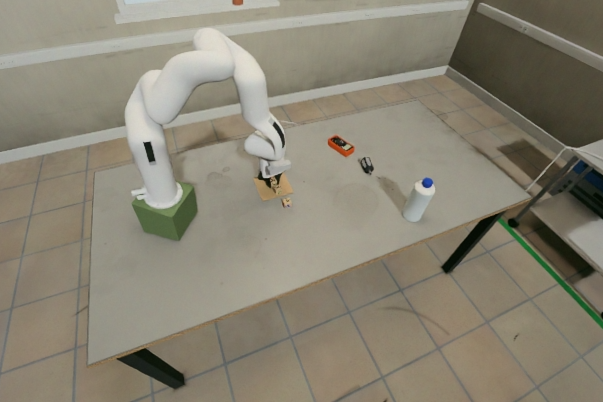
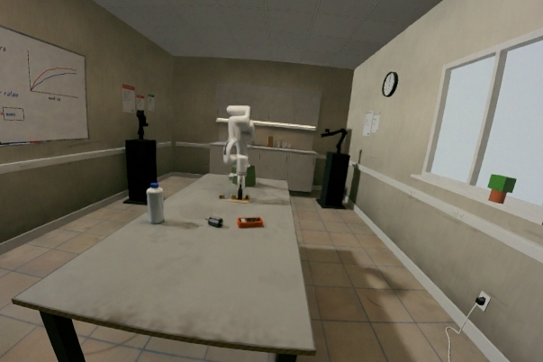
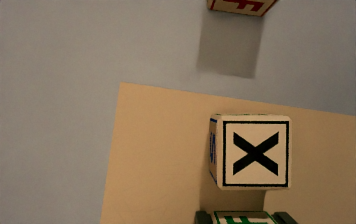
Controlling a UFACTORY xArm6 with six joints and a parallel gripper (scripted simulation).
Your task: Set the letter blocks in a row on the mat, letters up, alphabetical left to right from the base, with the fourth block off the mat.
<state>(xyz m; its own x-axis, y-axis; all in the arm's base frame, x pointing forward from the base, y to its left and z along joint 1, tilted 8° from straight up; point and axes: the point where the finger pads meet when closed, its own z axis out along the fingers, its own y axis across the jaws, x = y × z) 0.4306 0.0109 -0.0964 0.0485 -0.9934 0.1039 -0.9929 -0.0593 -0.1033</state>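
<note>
Now: hand 20 mm above the tan mat. Also, from my hand: white bottle (450 mm ahead, 390 mm to the right, 70 mm above); orange meter (410 mm ahead, 90 mm to the left, 10 mm below); small black object (430 mm ahead, 100 mm to the right).
</note>
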